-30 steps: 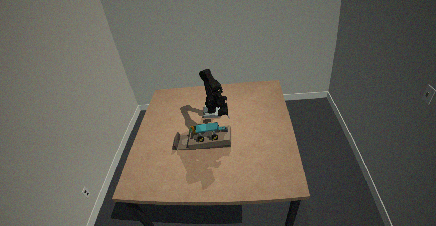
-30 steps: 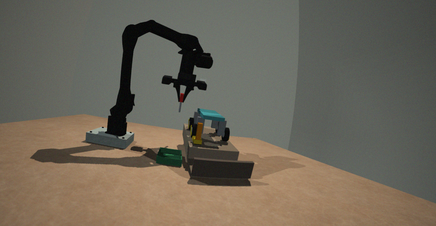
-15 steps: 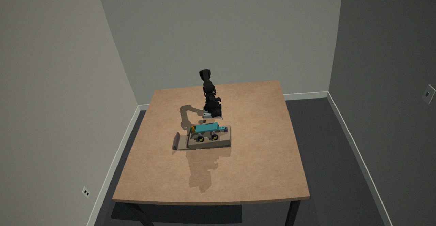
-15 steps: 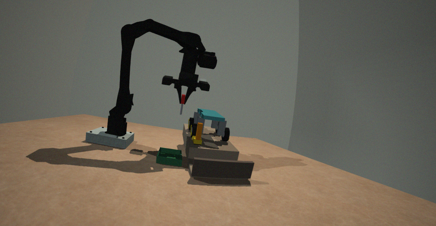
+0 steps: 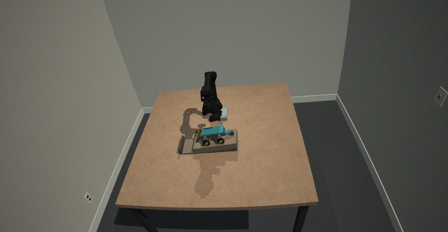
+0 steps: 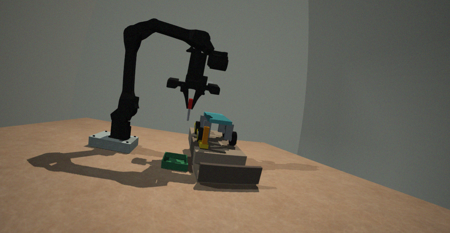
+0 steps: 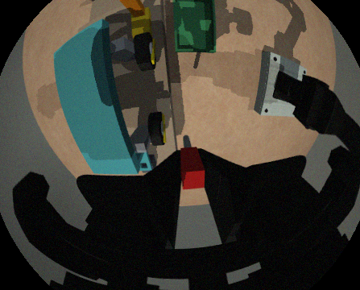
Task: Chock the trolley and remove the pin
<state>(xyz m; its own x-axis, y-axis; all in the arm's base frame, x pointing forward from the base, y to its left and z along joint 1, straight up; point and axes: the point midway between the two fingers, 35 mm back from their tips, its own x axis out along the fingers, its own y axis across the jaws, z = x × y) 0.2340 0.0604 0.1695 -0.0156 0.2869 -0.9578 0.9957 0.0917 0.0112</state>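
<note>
Now: gripper tip 180 mm above the green tray, 160 mm to the left of it and 20 mm past it. Also, from my gripper tip: teal trolley (100 mm ahead, 60 mm below, 30 mm to the right); red-headed stop pin (right at my gripper tip); brown ramp (120 mm below, 100 mm ahead, 30 mm to the right).
</note>
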